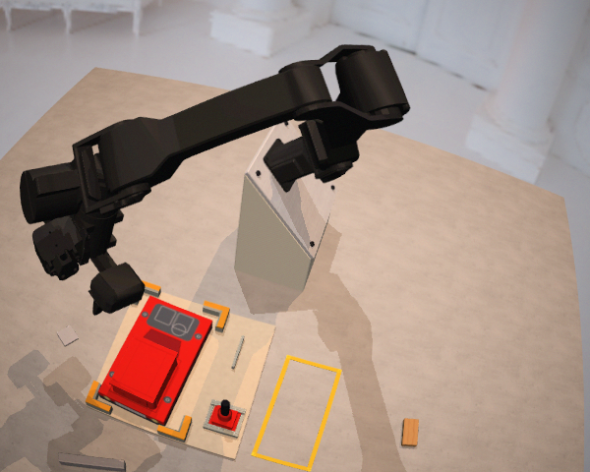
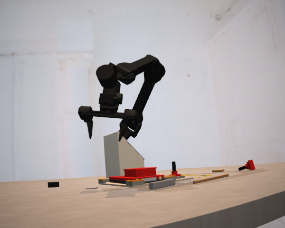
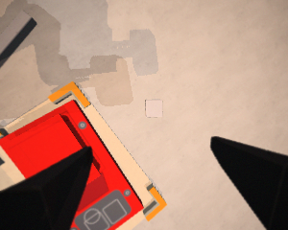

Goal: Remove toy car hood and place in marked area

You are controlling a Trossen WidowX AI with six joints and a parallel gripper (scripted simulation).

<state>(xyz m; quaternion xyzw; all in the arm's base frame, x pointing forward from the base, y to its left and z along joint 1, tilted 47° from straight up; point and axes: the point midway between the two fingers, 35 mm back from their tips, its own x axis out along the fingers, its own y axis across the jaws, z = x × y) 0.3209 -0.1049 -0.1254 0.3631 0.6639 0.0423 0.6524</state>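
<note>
The hood is 2 cm ahead of my gripper tip, 10 cm to the left of it and 11 cm below it. From my gripper tip the other things lie so: black wheel: 18 cm behind, 14 cm to the right, 14 cm below; orange block: 5 cm behind, 49 cm to the left, 14 cm below; grey bar: 19 cm ahead, 9 cm to the left, 14 cm below.
</note>
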